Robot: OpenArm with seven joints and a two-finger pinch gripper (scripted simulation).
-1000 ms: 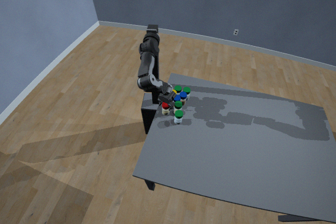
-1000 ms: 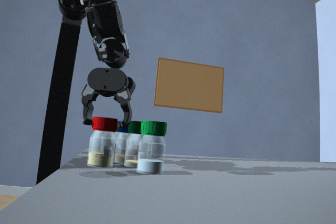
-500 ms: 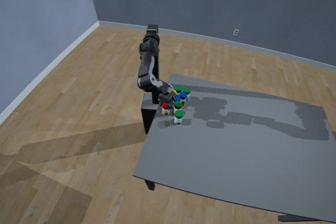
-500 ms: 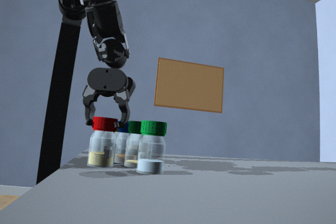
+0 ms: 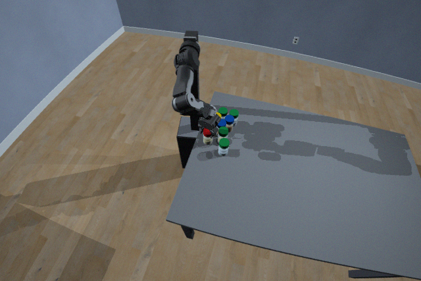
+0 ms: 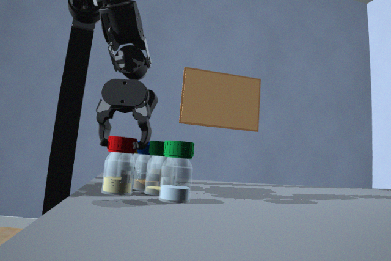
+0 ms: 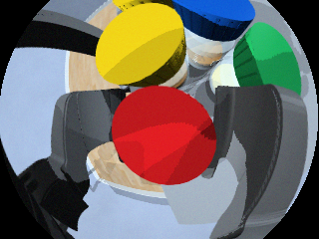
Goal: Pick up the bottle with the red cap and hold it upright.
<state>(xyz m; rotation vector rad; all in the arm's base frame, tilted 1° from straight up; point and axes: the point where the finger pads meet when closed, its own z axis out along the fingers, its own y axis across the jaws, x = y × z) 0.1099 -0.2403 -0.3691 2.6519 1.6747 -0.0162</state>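
Right now the red-capped bottle is 4 cm below my hand. The rest, counted from my hand: yellow-capped bottle (6 cm to the left, 4 cm below, 1 cm ahead); green-capped bottle (8 cm ahead, 4 cm below, 1 cm to the left).
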